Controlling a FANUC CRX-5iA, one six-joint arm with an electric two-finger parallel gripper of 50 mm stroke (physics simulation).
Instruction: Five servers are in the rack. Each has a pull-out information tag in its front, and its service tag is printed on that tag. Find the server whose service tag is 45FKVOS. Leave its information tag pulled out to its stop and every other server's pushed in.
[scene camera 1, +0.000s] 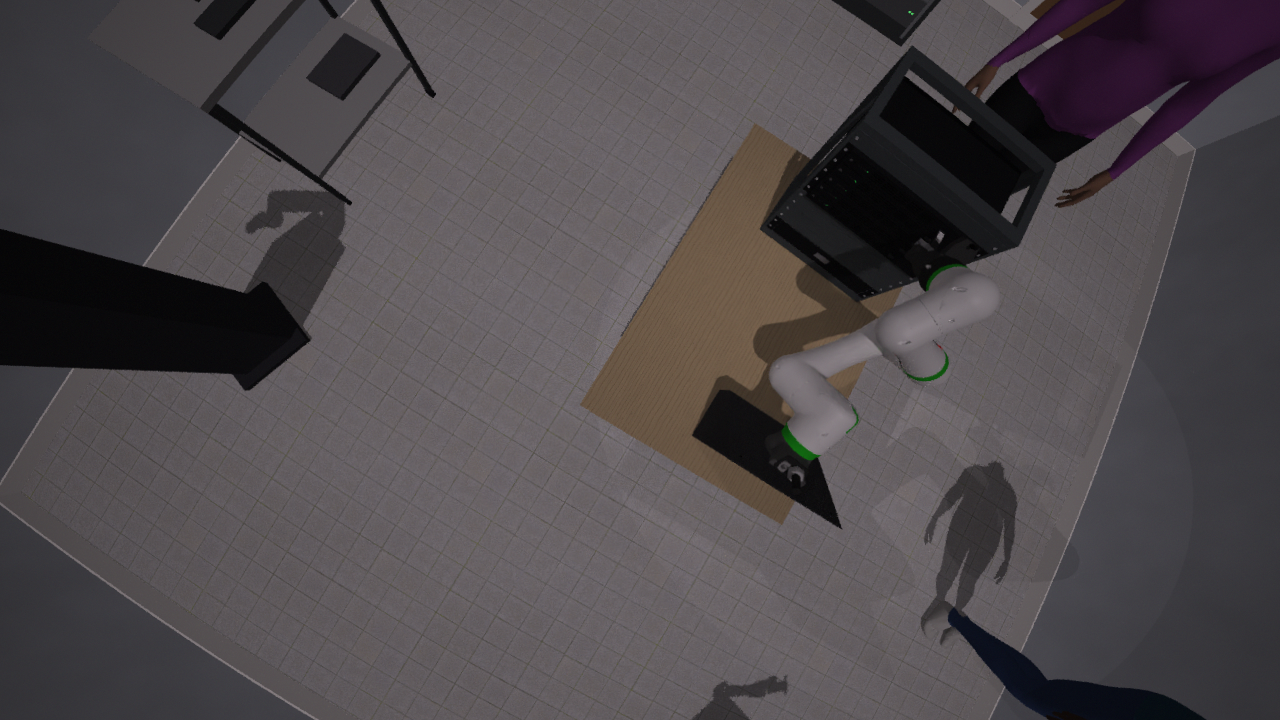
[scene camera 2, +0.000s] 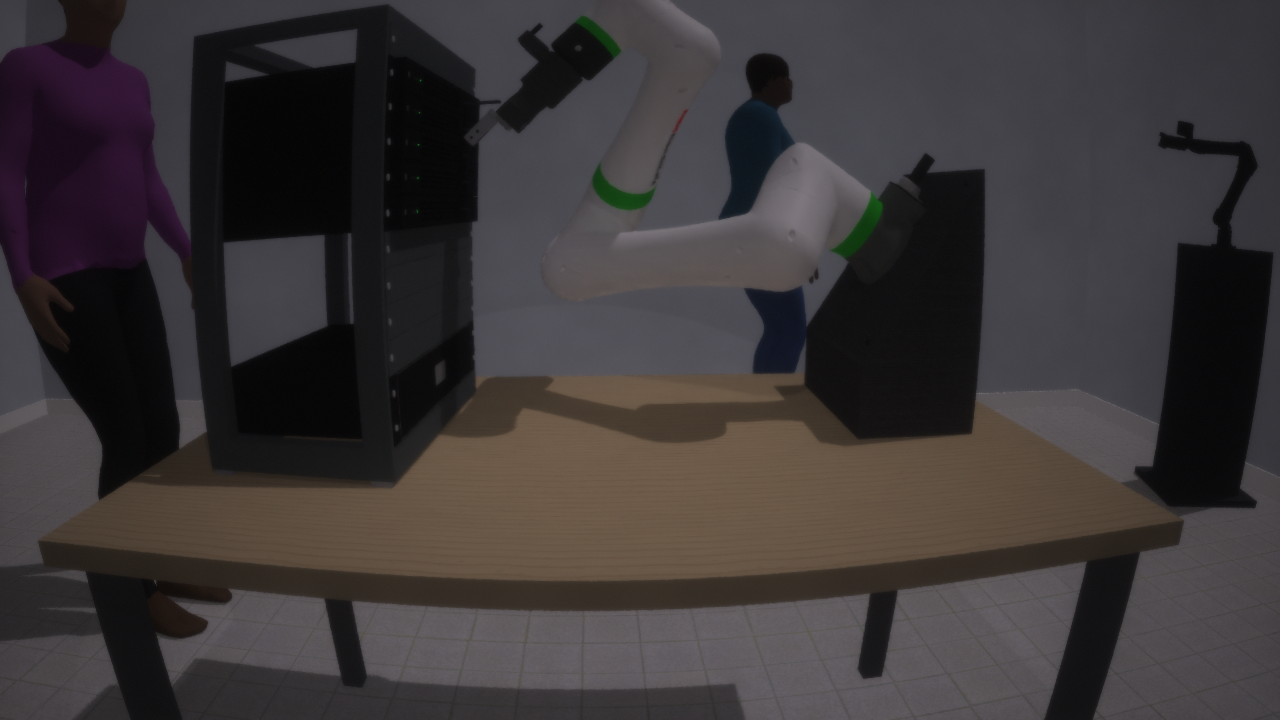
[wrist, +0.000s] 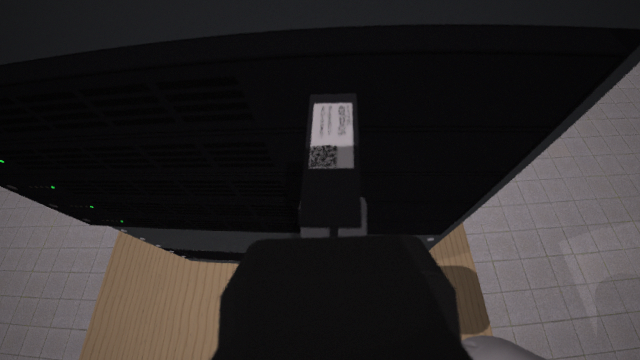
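Where they show: gripper, fingertip midpoint: (scene camera 1: 919, 242) (scene camera 2: 468, 142); arm's base at its link origin: (scene camera 1: 784, 455) (scene camera 2: 887, 249).
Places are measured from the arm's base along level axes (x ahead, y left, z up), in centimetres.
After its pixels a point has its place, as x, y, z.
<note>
The rack (scene camera 1: 948, 174) {69.3, 36.8, 32.9} (scene camera 2: 371, 268) {61.2, 60.6, -0.1} (wrist: 300, 12) {68.6, 26.3, 27.1} holds the black servers (scene camera 2: 434, 143) {62.8, 42.5, 16.1} (wrist: 425, 105) {68.4, 20.8, 23.5} in its upper part, with small green lights at one side. One information tag (scene camera 1: 939, 236) {65.4, 24.5, 24.3} (scene camera 2: 487, 102) {63.3, 24.7, 24.0} (wrist: 332, 192) {62.8, 23.6, 24.3} sticks out from an upper server's front. Its white label faces the wrist camera, but the print is too blurred to read surely. My gripper (scene camera 2: 469, 138) {66.5, 24.9, 17.5} (wrist: 332, 184) {66.5, 24.9, 17.5} is shut and empty, tilted down toward the rack front. Its fingertips are below the pulled-out tag, which hides them in the wrist view. No other pulled-out tag can be made out.
The rack stands on a wooden table (scene camera 1: 680, 313) {12.0, 54.7, -27.6} (scene camera 2: 662, 501) {27.3, 53.4, -27.6} (wrist: 155, 300) {48.8, 64.9, -27.6}. A dark slanted pedestal (scene camera 1: 733, 420) {-4.8, 18.4, -1.2} (scene camera 2: 921, 358) {-5.0, 19.8, -15.3} carries the arm's base at the other end. A person in purple (scene camera 1: 1136, 62) (scene camera 2: 85, 161) stands behind the rack. A lower rack unit (scene camera 2: 416, 394) {62.7, 48.7, -18.3} has a pale patch.
</note>
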